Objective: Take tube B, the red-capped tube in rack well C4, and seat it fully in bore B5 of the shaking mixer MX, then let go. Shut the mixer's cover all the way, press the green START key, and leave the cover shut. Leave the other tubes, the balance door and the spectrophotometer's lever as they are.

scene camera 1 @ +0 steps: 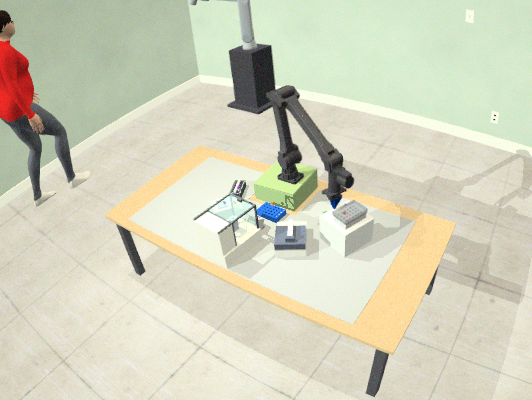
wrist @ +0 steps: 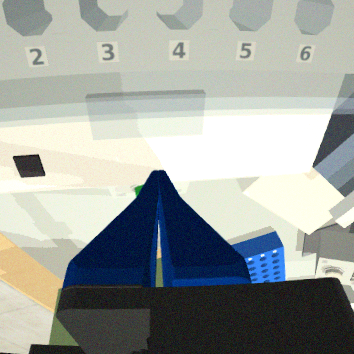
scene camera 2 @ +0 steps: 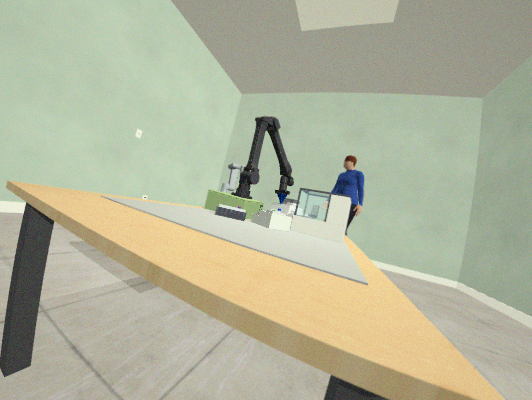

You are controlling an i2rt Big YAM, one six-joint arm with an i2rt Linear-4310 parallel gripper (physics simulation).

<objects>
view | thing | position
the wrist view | gripper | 158, 178
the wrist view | white mixer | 62, 155
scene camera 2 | glass-walled white box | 322, 214
</objects>
